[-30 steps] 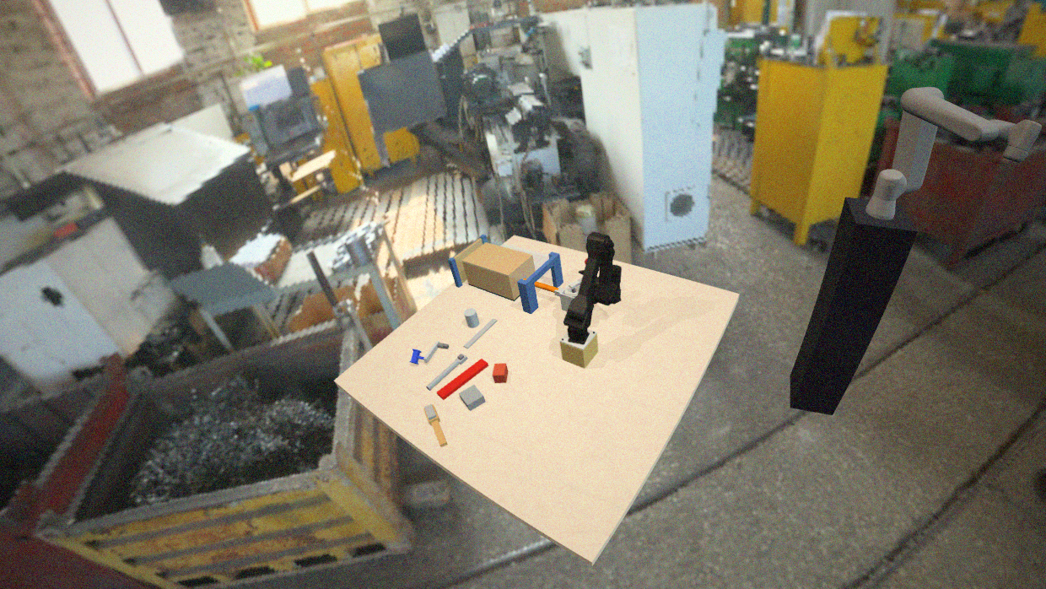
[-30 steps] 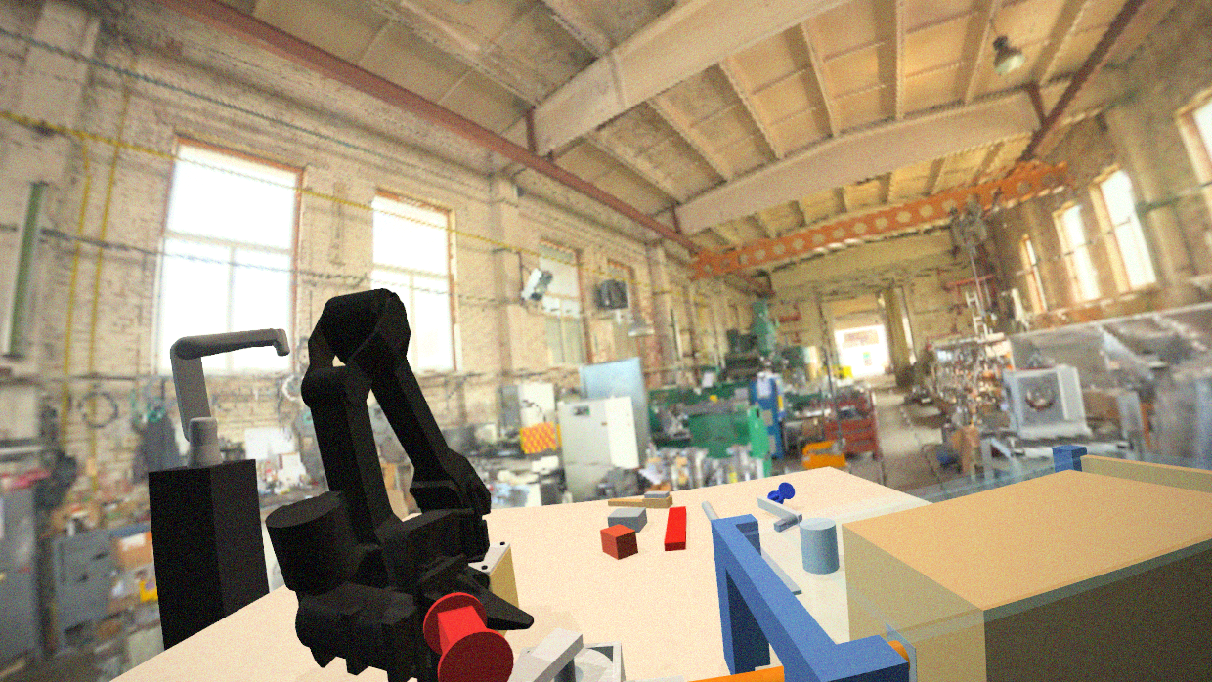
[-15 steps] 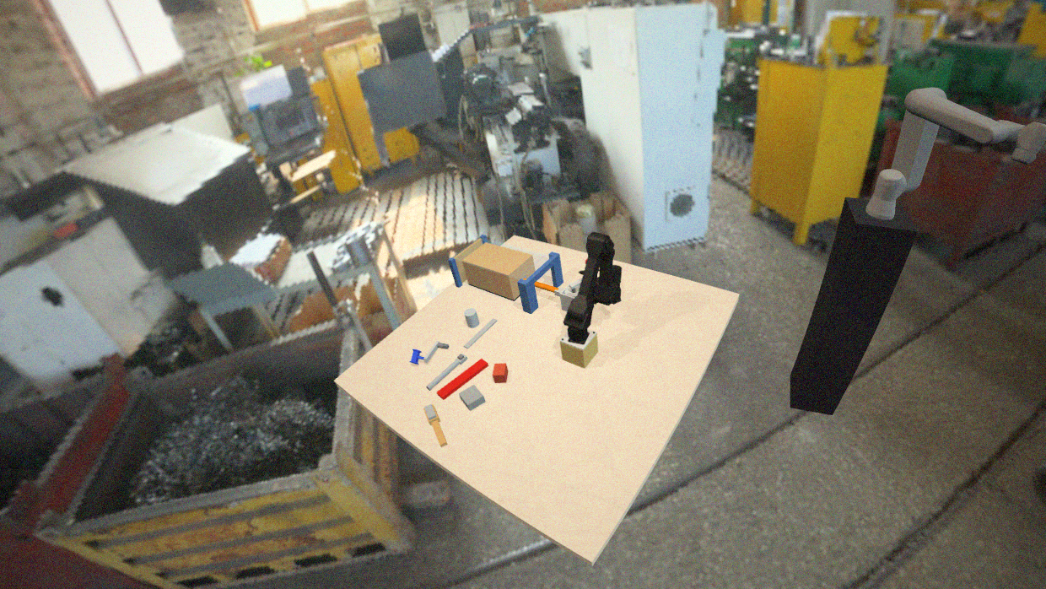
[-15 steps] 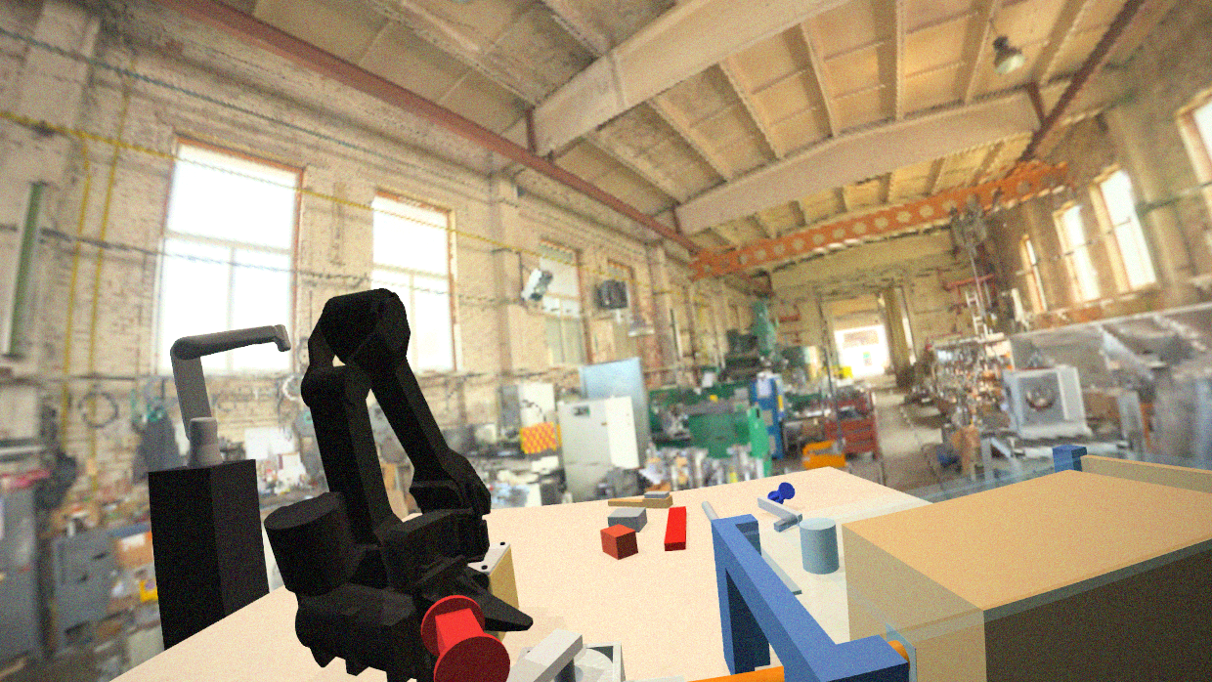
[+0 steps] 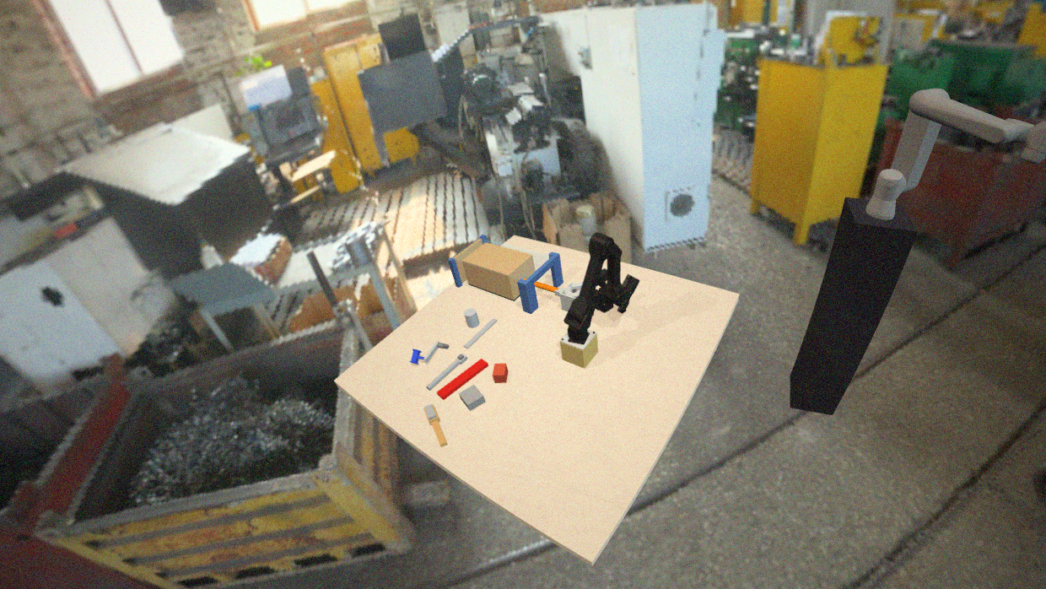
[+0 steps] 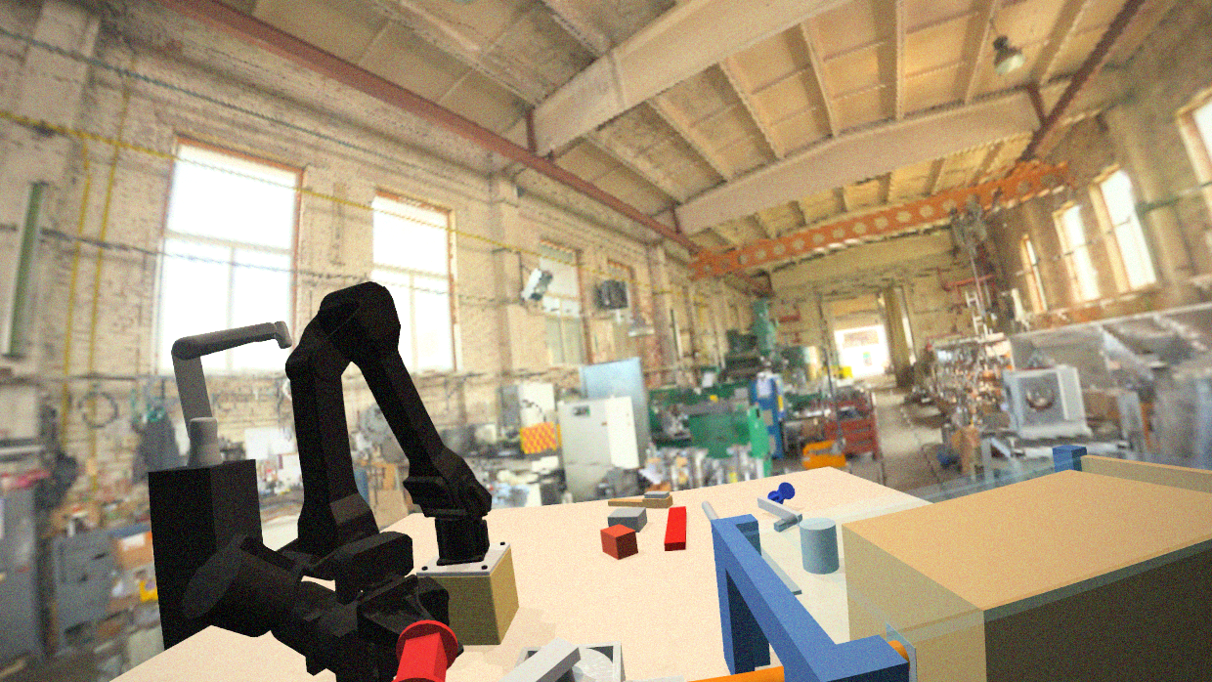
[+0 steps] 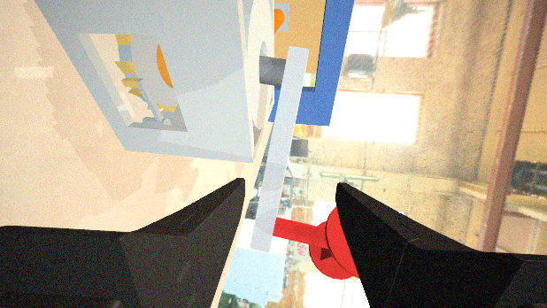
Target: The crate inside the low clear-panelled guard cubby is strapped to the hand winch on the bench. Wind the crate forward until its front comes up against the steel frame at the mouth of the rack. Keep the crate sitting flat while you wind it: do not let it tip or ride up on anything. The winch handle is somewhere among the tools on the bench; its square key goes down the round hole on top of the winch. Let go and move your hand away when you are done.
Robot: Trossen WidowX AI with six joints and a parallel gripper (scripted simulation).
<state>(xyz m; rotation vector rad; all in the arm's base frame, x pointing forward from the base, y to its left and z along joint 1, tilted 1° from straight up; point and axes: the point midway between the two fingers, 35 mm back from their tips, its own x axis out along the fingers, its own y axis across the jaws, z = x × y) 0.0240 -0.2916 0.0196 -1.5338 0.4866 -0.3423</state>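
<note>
My gripper tip is now 20 mm to the left of the red-knobbed winch handle and 20 mm short of it. From my gripper tip the other things lie so: red knob: 40 mm to the right, 20 mm above, 10 mm behind; then blue steel frame: 230 mm ahead, 10 mm below; then grey winch: 80 mm below, 60 mm ahead, 20 mm to the left.
</note>
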